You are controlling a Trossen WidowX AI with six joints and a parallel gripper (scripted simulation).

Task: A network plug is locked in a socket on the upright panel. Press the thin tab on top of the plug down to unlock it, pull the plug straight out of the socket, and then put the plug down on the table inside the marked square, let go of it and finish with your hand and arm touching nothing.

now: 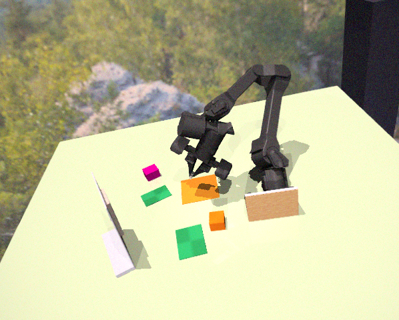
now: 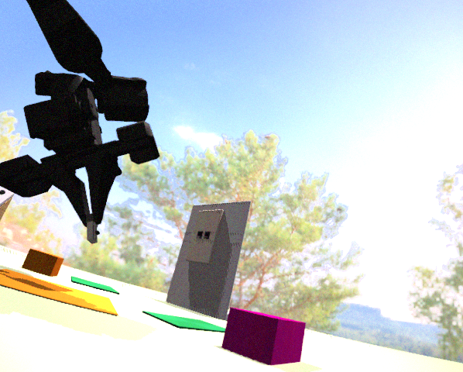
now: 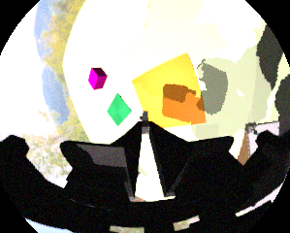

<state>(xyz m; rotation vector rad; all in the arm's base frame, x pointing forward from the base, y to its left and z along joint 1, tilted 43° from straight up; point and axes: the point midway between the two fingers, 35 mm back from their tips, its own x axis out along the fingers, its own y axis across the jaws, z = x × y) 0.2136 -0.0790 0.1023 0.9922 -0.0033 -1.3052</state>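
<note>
Right now the orange marked square is 1 cm behind my gripper tip, 1 cm to the right of it and 7 cm below it. Also, from my gripper tip: orange cube (3 cm behind, 16 cm to the left, 6 cm below); network plug (right at my gripper tip); magenta cube (13 cm ahead, 16 cm to the right, 6 cm below).
</note>
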